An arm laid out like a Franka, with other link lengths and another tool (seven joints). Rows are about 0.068 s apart.
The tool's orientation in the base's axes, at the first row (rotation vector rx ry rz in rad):
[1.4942 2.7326 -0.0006]
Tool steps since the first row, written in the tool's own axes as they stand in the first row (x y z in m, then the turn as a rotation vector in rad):
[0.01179 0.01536 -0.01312 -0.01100 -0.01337 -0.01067]
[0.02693 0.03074 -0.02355 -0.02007 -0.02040 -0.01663]
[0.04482 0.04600 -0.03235 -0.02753 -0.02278 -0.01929]
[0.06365 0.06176 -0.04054 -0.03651 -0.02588 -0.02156]
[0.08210 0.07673 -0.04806 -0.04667 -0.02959 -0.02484]
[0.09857 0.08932 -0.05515 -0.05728 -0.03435 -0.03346]
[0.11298 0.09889 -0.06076 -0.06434 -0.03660 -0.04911]
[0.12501 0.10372 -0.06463 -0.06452 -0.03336 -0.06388]
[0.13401 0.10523 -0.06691 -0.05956 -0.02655 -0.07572]
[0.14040 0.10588 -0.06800 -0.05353 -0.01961 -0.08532]
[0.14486 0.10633 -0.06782 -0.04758 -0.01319 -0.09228]
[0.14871 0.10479 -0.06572 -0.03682 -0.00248 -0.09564]
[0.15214 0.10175 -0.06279 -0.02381 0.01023 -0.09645]
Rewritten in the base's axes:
[0.00626 0.01839 0.01303 -0.00557 -0.01633 0.01076]
[0.01079 0.03957 0.02328 -0.00674 -0.02768 0.01685]
[0.01378 0.06299 0.03185 -0.00478 -0.03521 0.01965]
[0.01670 0.08745 0.03978 -0.00260 -0.04441 0.02210]
[0.01917 0.11116 0.04704 -0.00032 -0.05492 0.02558]
[0.02072 0.13192 0.05390 0.00119 -0.06631 0.03439]
[0.02087 0.14928 0.05928 0.00273 -0.07325 0.05017]
[0.01835 0.16207 0.06292 0.00521 -0.07146 0.06498]
[0.01471 0.17049 0.06500 0.00799 -0.06345 0.07679]
[0.01179 0.17623 0.06595 0.01035 -0.05450 0.08632]
[0.00977 0.18023 0.06567 0.01238 -0.04594 0.09322]
[0.00644 0.18261 0.06346 0.01551 -0.03105 0.09646]
[0.00210 0.18382 0.06041 0.01917 -0.01323 0.09712]

